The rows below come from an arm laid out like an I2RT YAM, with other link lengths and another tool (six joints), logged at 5 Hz.
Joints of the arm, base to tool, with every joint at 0 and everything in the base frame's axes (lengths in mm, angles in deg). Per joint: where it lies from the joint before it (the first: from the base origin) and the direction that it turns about. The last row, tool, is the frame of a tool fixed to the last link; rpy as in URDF.
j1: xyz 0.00 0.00 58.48 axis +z
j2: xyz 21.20 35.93 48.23 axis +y
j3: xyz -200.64 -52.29 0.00 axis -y
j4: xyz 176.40 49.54 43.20 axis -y
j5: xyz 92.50 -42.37 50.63 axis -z
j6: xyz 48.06 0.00 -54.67 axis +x
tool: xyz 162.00 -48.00 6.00 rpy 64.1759 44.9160 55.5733
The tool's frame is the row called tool.
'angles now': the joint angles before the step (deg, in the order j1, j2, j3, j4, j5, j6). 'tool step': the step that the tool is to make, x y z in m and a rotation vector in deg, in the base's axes. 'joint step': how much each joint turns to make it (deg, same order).
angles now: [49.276, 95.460, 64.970, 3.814, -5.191, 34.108]
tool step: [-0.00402, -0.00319, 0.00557, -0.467, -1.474, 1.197]
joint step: [0.001, -2.186, -1.573, -0.176, -0.437, -1.814]
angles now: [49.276, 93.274, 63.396, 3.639, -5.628, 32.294]
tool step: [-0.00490, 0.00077, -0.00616, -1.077, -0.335, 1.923]
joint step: [0.000, -0.130, -1.291, 0.374, -1.290, -1.727]
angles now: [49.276, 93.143, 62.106, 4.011, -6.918, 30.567]
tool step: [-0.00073, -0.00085, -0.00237, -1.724, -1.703, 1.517]
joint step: [0.000, -0.064, -0.655, 0.045, -0.240, -2.864]
